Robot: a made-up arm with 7 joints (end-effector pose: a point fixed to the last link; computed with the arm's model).
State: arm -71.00 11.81 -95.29 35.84 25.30 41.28 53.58
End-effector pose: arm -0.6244 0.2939 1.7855 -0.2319 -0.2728 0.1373 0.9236
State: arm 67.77 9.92 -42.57 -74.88 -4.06 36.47 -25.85
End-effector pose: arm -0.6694 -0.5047 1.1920 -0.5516 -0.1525 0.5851 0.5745
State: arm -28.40 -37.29 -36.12 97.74 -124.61 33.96 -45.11
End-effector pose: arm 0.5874 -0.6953 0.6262 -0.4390 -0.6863 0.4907 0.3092
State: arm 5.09 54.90 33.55 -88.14 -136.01 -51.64 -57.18
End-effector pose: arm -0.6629 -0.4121 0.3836 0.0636 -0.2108 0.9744 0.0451
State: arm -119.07 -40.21 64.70 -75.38 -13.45 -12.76 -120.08
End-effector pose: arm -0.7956 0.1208 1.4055 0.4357 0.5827 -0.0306 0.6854
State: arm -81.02 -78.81 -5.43 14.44 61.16 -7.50 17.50
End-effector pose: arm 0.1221 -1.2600 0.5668 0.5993 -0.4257 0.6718 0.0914
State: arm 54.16 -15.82 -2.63 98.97 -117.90 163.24 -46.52
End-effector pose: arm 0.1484 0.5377 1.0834 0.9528 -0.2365 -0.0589 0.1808
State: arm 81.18 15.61 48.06 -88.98 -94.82 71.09 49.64
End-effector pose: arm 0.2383 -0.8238 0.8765 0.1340 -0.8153 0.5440 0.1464
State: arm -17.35 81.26 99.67 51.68 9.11 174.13 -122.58
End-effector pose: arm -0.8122 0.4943 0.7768 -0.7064 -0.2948 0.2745 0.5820
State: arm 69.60 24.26 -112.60 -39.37 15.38 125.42 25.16
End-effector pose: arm -0.4982 -0.1594 1.4191 -0.8921 -0.0244 0.2279 0.3894
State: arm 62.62 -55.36 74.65 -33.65 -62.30 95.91 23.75
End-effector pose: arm 0.6998 0.2607 1.4800 0.0509 0.2182 -0.9742 0.0269
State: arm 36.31 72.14 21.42 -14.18 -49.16 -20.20 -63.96
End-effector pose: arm -0.9226 -0.9100 0.8504 -0.2645 0.2883 0.7636 0.5137
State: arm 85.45 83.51 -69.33 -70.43 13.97 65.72 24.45
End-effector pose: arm -0.6163 -0.6508 0.3375 -0.5743 -0.5692 0.2074 0.5506
